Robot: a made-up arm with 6 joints. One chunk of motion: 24 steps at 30 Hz.
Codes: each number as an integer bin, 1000 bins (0 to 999) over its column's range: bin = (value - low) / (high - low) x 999, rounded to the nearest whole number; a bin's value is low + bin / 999 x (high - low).
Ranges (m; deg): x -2.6..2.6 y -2.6..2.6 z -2.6..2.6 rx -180..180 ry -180..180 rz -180..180
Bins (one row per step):
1: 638 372 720 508 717 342
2: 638 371 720 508 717 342
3: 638 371 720 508 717 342
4: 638 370 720 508 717 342
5: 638 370 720 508 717 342
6: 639 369 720 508 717 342
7: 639 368 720 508 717 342
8: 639 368 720 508 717 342
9: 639 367 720 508 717 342
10: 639 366 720 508 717 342
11: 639 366 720 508 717 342
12: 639 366 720 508 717 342
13: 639 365 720 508 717 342
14: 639 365 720 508 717 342
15: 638 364 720 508 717 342
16: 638 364 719 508 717 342
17: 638 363 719 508 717 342
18: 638 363 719 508 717 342
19: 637 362 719 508 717 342
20: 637 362 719 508 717 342
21: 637 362 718 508 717 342
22: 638 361 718 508 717 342
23: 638 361 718 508 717 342
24: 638 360 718 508 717 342
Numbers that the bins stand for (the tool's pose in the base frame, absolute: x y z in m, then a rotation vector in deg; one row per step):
1: 0.7209 -0.6637 1.1477 3.06 78.38 -56.76
2: 0.7209 -0.6689 1.1477 3.06 78.38 -56.76
3: 0.7209 -0.6689 1.1477 3.06 78.38 -56.76
4: 0.7209 -0.6741 1.1477 3.06 78.38 -56.76
5: 0.7209 -0.6741 1.1477 3.06 78.38 -56.76
6: 0.7261 -0.6793 1.1477 3.06 78.38 -56.76
7: 0.7261 -0.6845 1.1477 3.06 78.38 -56.76
8: 0.7261 -0.6845 1.1477 3.06 78.38 -56.76
9: 0.7261 -0.6897 1.1477 3.06 78.38 -56.76
10: 0.7261 -0.6949 1.1477 3.06 78.38 -56.76
11: 0.7261 -0.6949 1.1477 3.06 78.38 -56.76
12: 0.7261 -0.6949 1.1477 3.06 78.38 -56.76
13: 0.7261 -0.7001 1.1477 3.06 78.38 -56.76
14: 0.7261 -0.7001 1.1477 3.06 78.38 -56.76
15: 0.7209 -0.7053 1.1477 3.06 78.38 -56.76
16: 0.7209 -0.7053 1.1425 3.06 78.38 -56.76
17: 0.7209 -0.7105 1.1425 3.06 78.38 -56.76
18: 0.7209 -0.7105 1.1425 3.06 78.38 -56.76
19: 0.7157 -0.7157 1.1425 3.06 78.38 -56.76
20: 0.7157 -0.7157 1.1425 3.06 78.38 -56.76
21: 0.7157 -0.7157 1.1373 3.06 78.38 -56.76
22: 0.7209 -0.7209 1.1373 3.06 78.38 -56.76
23: 0.7209 -0.7209 1.1373 3.06 78.38 -56.76
24: 0.7209 -0.7261 1.1373 3.06 78.38 -56.76

